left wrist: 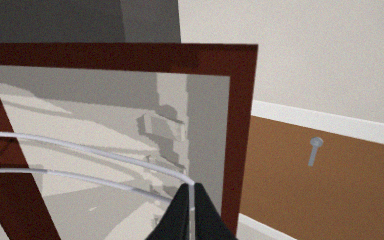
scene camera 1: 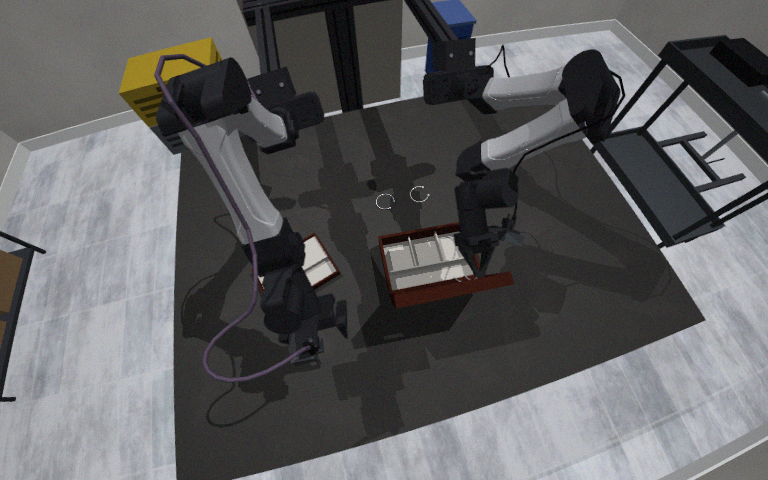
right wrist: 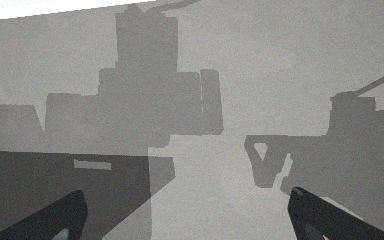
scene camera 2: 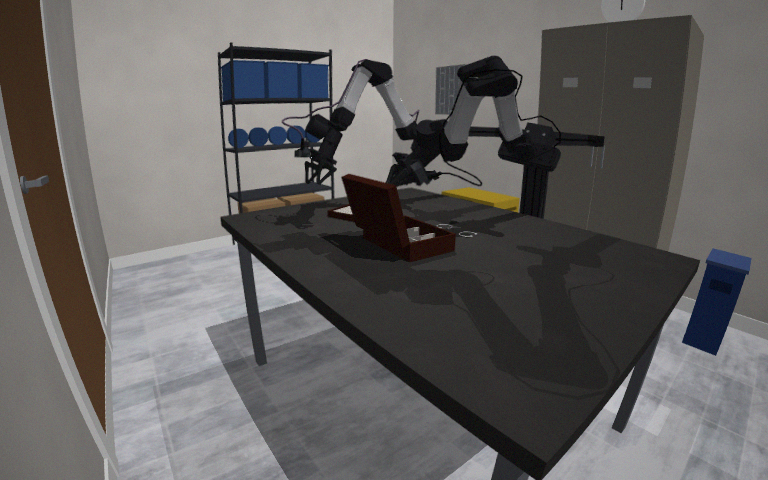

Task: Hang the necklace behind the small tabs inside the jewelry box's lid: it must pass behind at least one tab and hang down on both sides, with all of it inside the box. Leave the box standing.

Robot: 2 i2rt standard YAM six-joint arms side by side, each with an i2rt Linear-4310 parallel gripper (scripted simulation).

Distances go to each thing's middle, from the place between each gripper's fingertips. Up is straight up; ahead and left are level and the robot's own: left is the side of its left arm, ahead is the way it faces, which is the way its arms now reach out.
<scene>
Right now my left hand (scene camera 1: 480, 277) is 100 mm above the jewelry box (scene camera 1: 416, 272), 90 mm past it and 60 mm to the left of it.
Right now my right hand (scene camera 2: 312, 183) is 140 mm past the jewelry box, 300 mm to the right of it and 70 mm above it.
</scene>
